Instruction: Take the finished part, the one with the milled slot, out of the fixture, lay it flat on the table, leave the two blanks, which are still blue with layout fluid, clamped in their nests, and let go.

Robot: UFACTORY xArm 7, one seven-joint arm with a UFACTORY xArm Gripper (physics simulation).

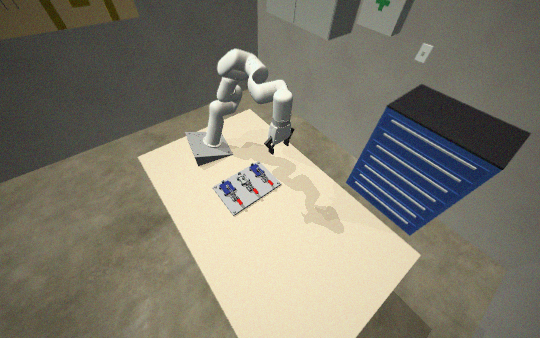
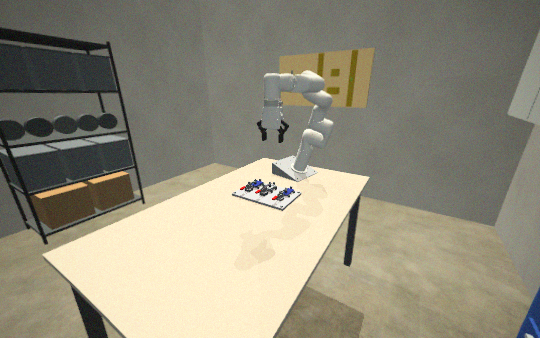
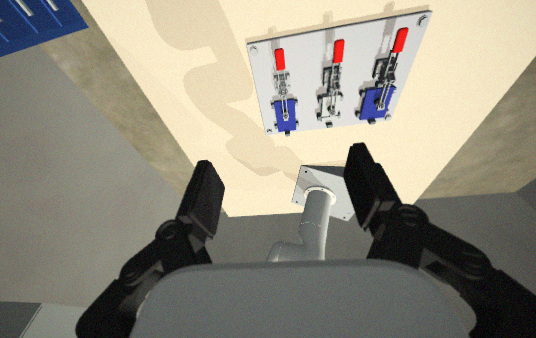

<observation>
same spot on fixture plate: (image 1: pixel 248 198) = (image 2: pixel 252 195)
</observation>
